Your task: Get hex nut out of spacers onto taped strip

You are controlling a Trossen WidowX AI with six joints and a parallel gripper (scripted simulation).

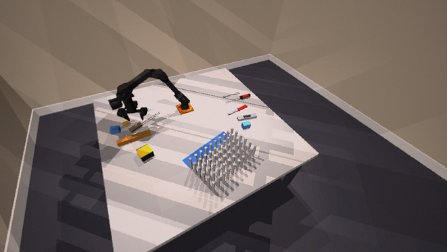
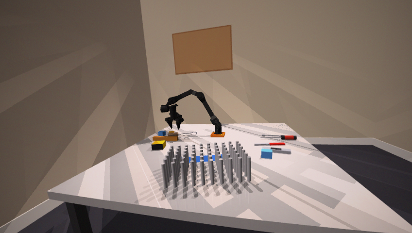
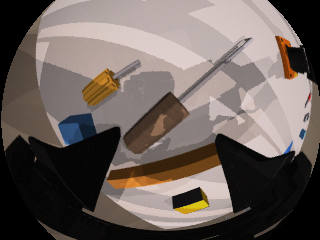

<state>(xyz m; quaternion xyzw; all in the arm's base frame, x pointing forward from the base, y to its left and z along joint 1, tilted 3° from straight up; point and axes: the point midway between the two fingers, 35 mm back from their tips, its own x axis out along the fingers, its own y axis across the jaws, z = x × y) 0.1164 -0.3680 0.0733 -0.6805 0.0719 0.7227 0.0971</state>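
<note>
Now: the wooden-handled tool 70 mm to the left of my gripper tip, 60 mm below it and 50 mm behind it. Round my gripper tip: orange bar (110 mm ahead, 60 mm below, 30 mm to the right); then black block (270 mm ahead, 50 mm below, 30 mm to the left); then short orange-handled tool (70 mm to the right, 60 mm behind, 50 mm below).
</note>
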